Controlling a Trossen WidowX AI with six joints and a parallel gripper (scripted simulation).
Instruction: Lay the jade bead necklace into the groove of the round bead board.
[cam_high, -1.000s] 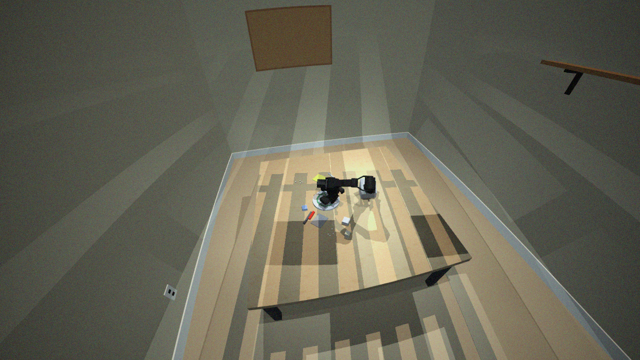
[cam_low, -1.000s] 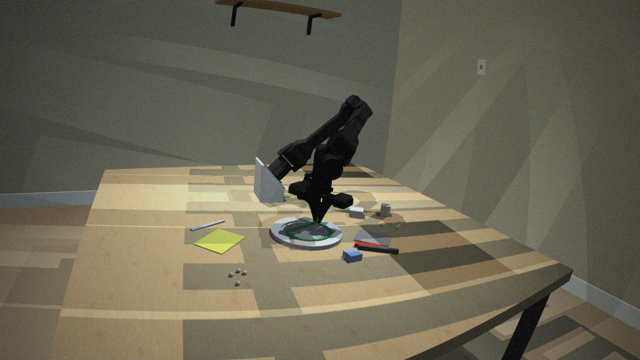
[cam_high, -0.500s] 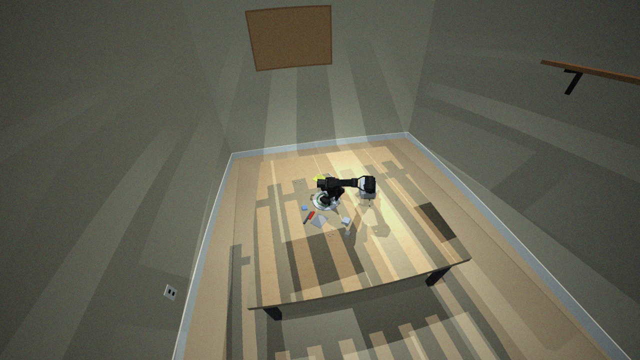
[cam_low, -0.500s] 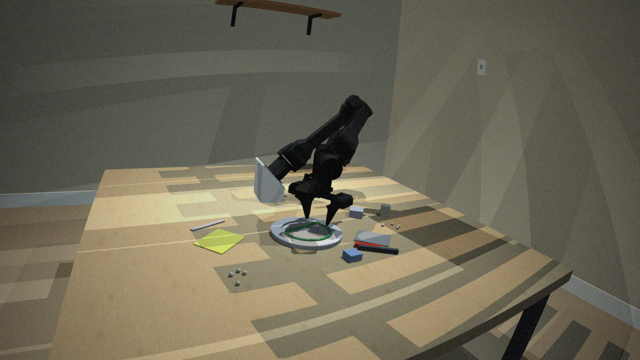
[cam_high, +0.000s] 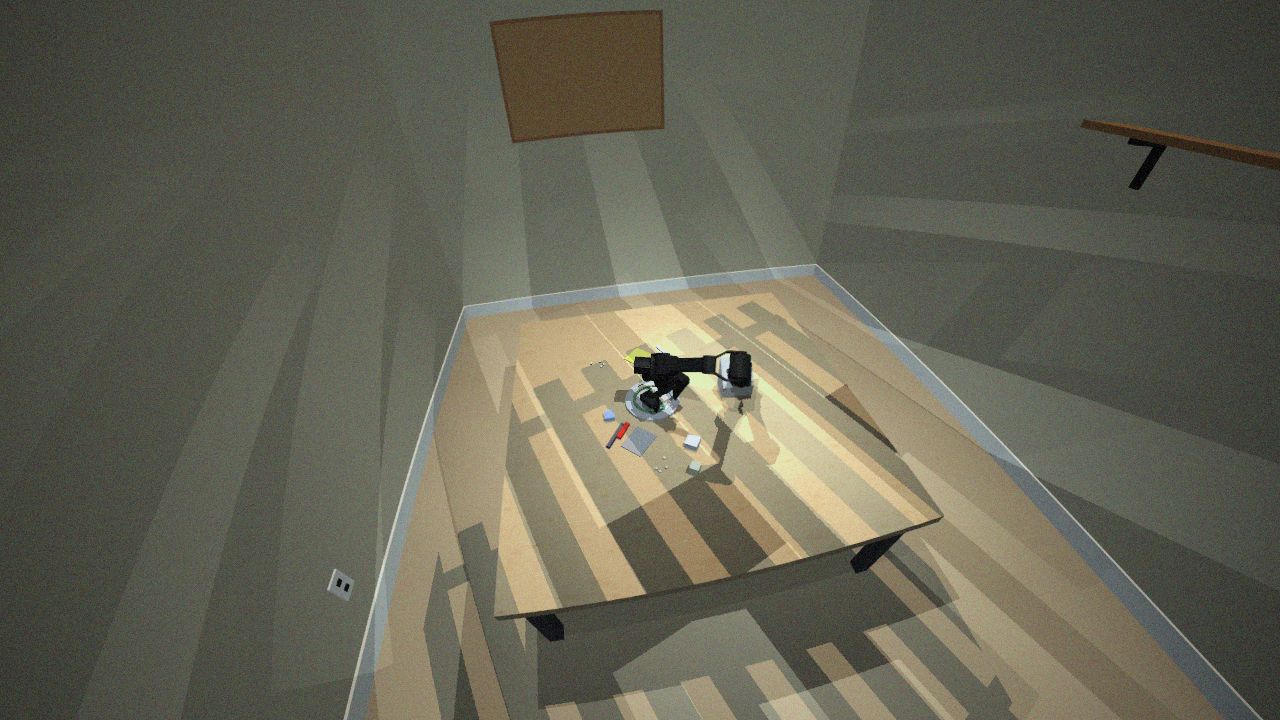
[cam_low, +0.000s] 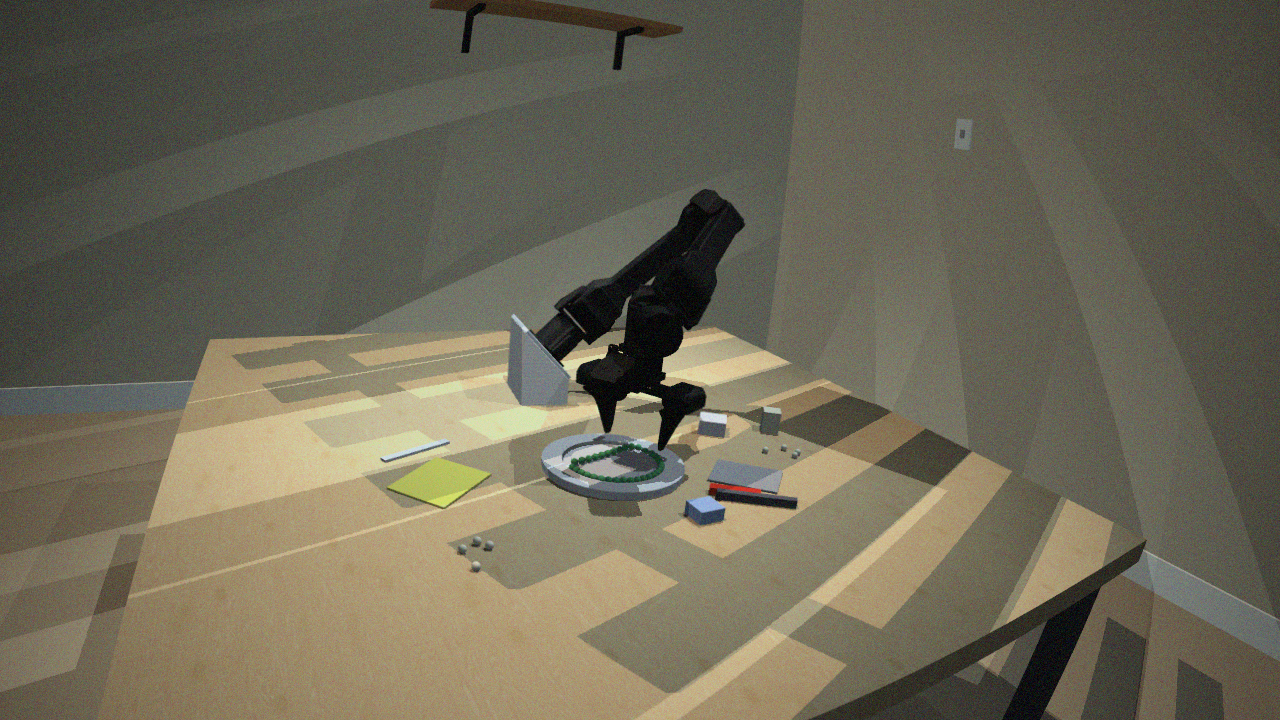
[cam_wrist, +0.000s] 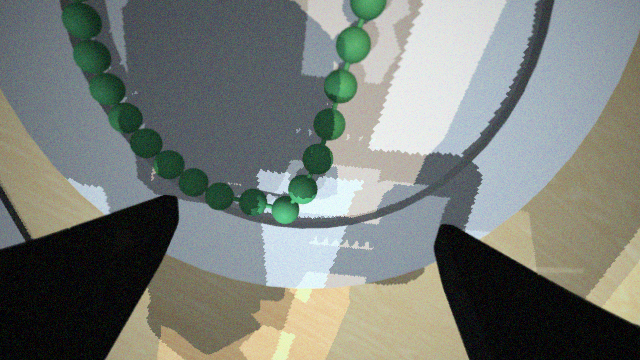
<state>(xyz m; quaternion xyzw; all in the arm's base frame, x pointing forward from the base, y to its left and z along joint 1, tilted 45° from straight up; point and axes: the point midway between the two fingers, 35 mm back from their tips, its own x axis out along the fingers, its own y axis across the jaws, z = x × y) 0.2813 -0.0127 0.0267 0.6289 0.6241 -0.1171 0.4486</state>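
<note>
The round grey bead board lies 30 mm ahead of my gripper tip, 50 mm to the right of it and 10 mm below it. Also, from my gripper tip: grey plate: 130 mm ahead, 110 mm to the left, 20 mm below; blue block: 200 mm ahead, 20 mm to the right, 10 mm below; red and black pen: 190 mm ahead, 60 mm to the left, 20 mm below.
</note>
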